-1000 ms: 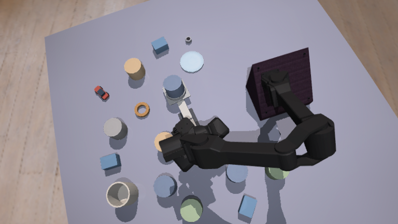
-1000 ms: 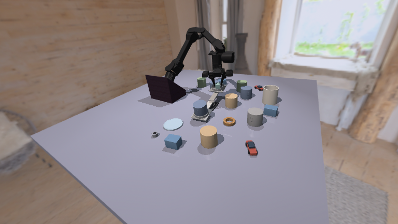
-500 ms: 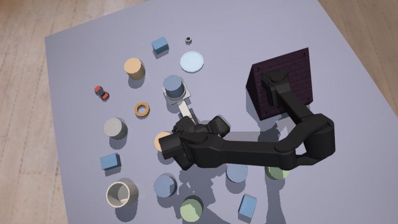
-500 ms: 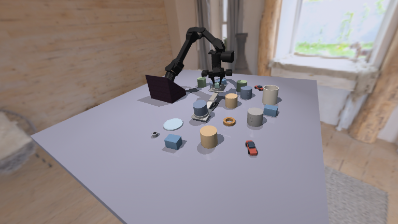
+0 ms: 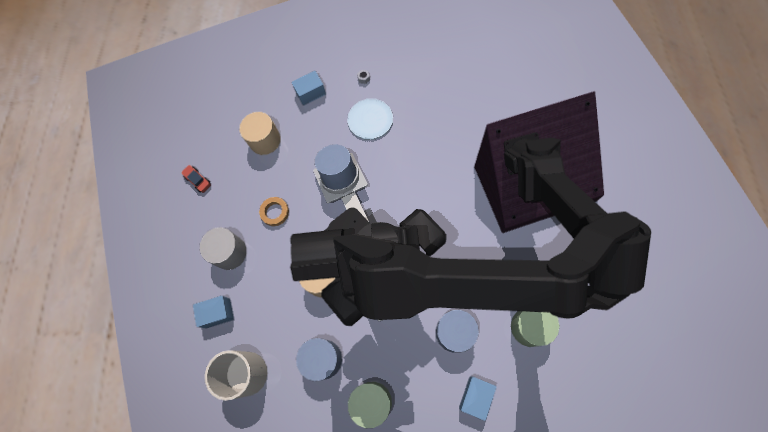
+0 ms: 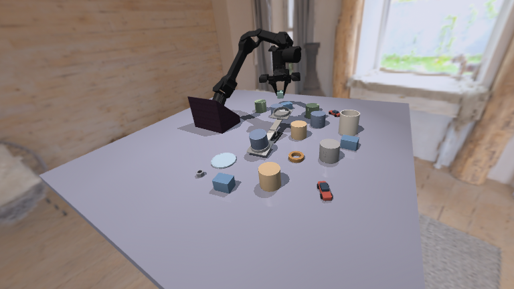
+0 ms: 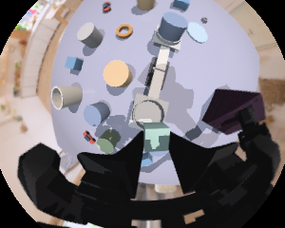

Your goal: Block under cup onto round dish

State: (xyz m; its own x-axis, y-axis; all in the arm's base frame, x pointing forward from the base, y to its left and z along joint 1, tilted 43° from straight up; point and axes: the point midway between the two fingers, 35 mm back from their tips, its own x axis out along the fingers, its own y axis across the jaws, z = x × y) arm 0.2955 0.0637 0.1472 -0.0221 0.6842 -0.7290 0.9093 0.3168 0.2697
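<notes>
Right now my gripper tip is 37 cm to the left of the round dish, 16 cm above it and 6 cm past it. Round my gripper tip: block: 1 cm above; beam: 13 cm below, 12 cm to the right, 2 cm ahead; balance: 14 cm below, 12 cm to the right, 2 cm ahead.
</notes>
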